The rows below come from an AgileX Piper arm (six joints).
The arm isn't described. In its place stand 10 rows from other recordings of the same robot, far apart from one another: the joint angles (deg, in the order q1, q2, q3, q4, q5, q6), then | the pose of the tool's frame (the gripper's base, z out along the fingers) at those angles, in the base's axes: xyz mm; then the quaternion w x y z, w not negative.
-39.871 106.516 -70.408 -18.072 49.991 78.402 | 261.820 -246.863 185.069 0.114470 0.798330 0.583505 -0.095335
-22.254 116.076 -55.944 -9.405 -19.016 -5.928 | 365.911 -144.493 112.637 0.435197 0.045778 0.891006 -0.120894
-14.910 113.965 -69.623 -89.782 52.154 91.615 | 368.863 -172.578 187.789 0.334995 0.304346 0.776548 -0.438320
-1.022 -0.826 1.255 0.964 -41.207 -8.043 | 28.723 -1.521 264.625 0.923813 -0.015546 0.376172 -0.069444
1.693 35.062 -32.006 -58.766 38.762 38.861 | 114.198 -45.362 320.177 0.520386 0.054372 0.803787 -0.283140
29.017 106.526 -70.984 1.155 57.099 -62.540 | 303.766 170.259 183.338 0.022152 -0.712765 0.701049 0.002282
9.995 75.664 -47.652 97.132 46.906 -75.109 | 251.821 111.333 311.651 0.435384 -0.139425 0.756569 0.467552
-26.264 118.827 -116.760 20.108 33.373 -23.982 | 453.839 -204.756 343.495 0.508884 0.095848 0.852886 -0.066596
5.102 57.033 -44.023 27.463 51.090 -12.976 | 174.325 48.350 297.572 0.273094 -0.053769 0.939543 0.199468
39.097 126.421 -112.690 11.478 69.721 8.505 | 352.797 308.566 223.494 0.052491 -0.236991 0.961483 0.128960
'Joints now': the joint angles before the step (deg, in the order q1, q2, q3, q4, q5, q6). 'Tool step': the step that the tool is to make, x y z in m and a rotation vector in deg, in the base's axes. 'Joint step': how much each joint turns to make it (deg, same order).
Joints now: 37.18 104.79 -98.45 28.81 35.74 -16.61
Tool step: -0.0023 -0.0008 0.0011 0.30 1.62 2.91
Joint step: -0.62 0.04 -0.50 4.09 3.17 -3.71
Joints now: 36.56 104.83 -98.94 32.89 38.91 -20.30
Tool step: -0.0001 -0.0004 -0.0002 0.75 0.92 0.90
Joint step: -0.37 0.09 -0.02 2.28 0.91 -1.49
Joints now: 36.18 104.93 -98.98 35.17 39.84 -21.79
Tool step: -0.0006 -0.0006 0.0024 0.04 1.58 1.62
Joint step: -0.46 0.34 -1.24 1.42 2.97 -0.64
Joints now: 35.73 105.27 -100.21 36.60 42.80 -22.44
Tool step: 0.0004 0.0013 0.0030 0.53 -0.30 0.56
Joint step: -0.01 0.27 -0.89 0.70 0.39 -0.61
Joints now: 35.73 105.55 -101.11 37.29 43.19 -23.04
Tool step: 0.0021 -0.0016 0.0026 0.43 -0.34 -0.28
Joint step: -0.37 0.08 -0.54 0.26 0.00 -0.15
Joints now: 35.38 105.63 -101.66 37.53 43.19 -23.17
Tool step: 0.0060 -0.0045 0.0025 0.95 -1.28 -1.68
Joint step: -0.81 0.00 -0.13 0.26 -1.69 -0.31
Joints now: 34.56 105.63 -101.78 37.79 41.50 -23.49
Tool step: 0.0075 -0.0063 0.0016 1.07 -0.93 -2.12
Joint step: -1.12 0.05 -0.01 0.44 -1.73 -0.12
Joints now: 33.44 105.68 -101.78 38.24 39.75 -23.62
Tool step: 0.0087 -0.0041 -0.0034 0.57 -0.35 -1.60
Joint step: -1.00 0.73 -0.07 0.67 -1.36 -0.50
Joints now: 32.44 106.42 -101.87 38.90 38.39 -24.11
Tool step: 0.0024 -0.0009 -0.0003 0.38 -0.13 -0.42
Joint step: -0.27 0.22 -0.13 0.42 -0.41 -0.21
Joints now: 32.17 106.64 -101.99 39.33 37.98 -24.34
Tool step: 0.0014 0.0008 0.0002 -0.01 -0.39 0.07
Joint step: 0.00 0.32 -0.46 0.01 -0.10 -0.28
